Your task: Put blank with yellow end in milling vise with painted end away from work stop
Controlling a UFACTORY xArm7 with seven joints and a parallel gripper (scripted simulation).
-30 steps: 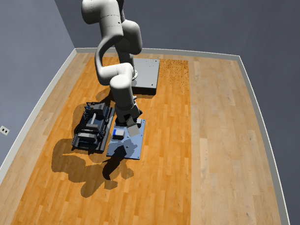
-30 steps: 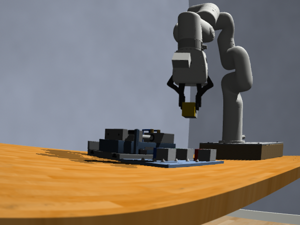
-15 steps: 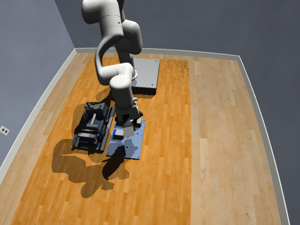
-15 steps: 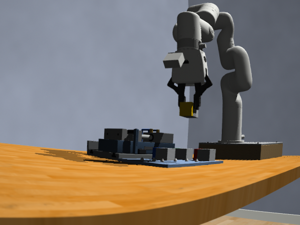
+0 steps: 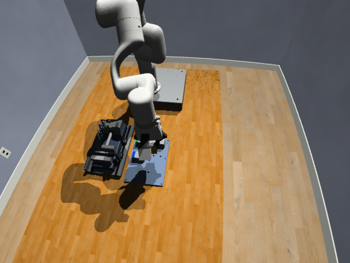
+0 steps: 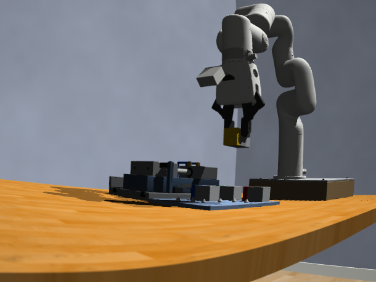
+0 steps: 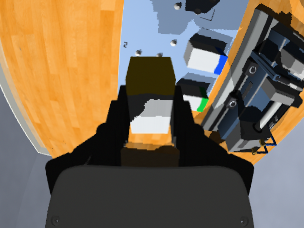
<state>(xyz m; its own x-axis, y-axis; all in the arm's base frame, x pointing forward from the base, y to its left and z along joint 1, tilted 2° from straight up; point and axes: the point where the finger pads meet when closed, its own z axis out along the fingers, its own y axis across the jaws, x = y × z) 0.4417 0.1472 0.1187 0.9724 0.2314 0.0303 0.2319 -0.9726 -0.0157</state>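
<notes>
The yellow-ended blank is 20 mm below my hand. From my hand the other things lie so: infeed plate: 10 mm ahead, 40 mm to the right, 170 mm below; then blue-ended blank: 10 mm ahead, 90 mm to the right, 150 mm below; then red-ended blank: 90 mm behind, 10 mm to the right, 150 mm below.
</notes>
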